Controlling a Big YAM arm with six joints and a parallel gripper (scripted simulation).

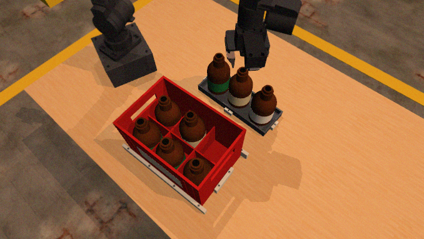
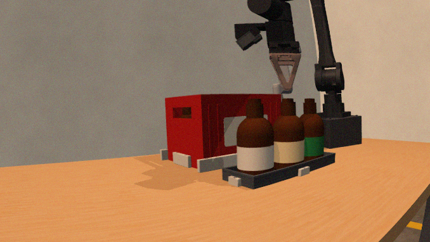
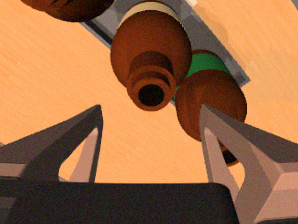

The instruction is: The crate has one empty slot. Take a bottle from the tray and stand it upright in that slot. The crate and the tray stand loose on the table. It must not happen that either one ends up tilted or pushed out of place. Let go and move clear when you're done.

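Now: the dark tray 170 mm below my hand. Also, from my hand: red crate: 20 mm behind, 250 mm to the right, 100 mm below.
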